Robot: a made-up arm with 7 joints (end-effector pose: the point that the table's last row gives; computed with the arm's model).
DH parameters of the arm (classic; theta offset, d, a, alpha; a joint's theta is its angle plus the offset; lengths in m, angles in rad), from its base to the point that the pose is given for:
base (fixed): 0 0.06 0 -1.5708
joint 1: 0 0.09 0.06 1.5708
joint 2: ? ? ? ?
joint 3: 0.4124 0 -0.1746 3.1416
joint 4: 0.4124 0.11 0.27 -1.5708
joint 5: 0 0.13 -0.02 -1.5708
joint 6: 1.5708 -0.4 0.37 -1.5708
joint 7: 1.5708 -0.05 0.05 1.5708
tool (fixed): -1.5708 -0.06 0 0
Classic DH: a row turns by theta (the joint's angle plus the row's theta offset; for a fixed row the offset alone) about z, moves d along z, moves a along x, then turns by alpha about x.
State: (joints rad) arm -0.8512 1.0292 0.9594 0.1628 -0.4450 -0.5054 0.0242
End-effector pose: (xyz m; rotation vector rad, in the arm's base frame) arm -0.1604 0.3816 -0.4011 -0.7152 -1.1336 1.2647
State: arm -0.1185 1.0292 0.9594 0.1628 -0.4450 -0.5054 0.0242
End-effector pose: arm -0.4276 0.3816 -0.1755 -0.2036 -0.5283 1.3623
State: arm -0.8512 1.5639 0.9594 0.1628 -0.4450 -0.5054 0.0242
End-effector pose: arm -0.2112 0.0797 -0.4590 -0.8320 -1.0440 1.8237
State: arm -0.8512 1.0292 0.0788 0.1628 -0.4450 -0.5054 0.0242
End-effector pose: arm -0.0985 0.4181 -0.4261 -0.9680 -0.2067 1.1321
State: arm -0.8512 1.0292 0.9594 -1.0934 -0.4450 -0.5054 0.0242
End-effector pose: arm -0.1879 0.1321 -0.5765 -0.0808 -2.4075 1.1379
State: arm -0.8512 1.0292 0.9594 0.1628 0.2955 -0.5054 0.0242
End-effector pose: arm -0.2035 0.5291 -0.0889 -0.0674 -0.9762 0.8632
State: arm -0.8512 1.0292 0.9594 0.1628 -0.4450 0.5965 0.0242
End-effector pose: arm -0.0220 0.1104 -0.5219 0.0780 -1.9927 1.6740
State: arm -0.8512 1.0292 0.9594 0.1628 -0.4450 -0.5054 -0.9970
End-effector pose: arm -0.2365 0.3758 -0.4024 0.0580 -0.3602 1.6090
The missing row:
joint 2: 0 -0.26 -0.06 1.5708
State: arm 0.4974 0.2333 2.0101 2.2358 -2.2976 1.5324 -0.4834
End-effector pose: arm 0.0992 -0.3205 -0.5343 2.7003 0.0159 1.2876
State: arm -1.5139 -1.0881 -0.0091 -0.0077 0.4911 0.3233 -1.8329
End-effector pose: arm 0.0674 0.2036 0.6836 -1.7662 2.4485 -0.2608
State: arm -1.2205 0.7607 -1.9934 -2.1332 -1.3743 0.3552 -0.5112
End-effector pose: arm -0.1654 -0.0336 -0.1269 -0.7638 -0.4521 2.1885
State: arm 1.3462 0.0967 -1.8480 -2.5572 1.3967 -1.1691 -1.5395
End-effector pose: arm 0.5420 -0.0470 -0.4324 1.2825 0.1270 -2.3920
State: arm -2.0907 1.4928 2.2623 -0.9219 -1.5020 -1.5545 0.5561
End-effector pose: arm 0.3031 0.3308 -0.1507 -0.2559 2.5233 0.7179
